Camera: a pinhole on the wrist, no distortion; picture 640 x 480 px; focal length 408.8 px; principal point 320.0 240.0 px. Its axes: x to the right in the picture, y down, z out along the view. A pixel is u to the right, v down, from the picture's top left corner.
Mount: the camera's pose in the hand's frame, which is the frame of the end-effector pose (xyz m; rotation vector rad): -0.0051 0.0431 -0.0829 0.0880 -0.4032 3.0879
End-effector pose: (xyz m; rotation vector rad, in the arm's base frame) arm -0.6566 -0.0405 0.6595 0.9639 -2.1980 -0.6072
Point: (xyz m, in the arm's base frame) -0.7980 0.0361 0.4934
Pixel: 402.3 180.2
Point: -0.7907 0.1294 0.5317
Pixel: 509.8 63.4
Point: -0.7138 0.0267 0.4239
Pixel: 479.8 302.3
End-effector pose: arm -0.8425 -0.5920 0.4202 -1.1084 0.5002 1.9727
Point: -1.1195 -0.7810 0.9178
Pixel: outside the picture
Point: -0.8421 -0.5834 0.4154
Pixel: 282.9 343.9
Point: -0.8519 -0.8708 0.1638
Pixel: behind the camera
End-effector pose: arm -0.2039 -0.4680 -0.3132 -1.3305 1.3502 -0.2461
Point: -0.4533 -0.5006 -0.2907
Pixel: behind the camera
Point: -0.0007 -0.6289 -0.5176
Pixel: outside the picture
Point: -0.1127 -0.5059 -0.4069
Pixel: 70.6 204.1
